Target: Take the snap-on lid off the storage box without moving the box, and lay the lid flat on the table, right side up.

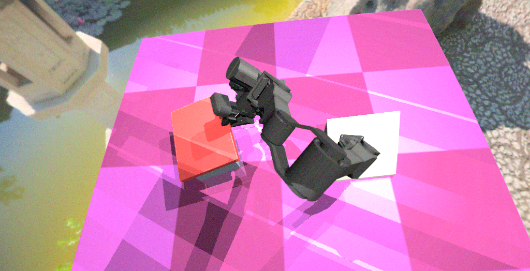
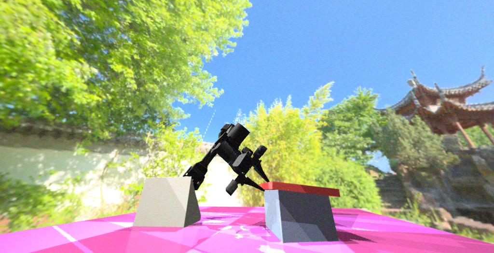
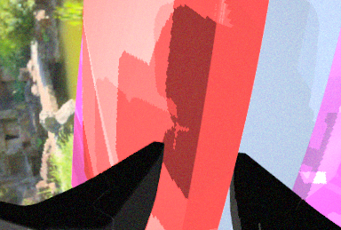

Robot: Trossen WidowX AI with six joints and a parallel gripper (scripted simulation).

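Right now my gripper tip is 7 cm short of the lid and 3 cm to the right of it. The rest, counted from my gripper tip: grey storage box: 7 cm ahead, 3 cm to the left, 6 cm below.
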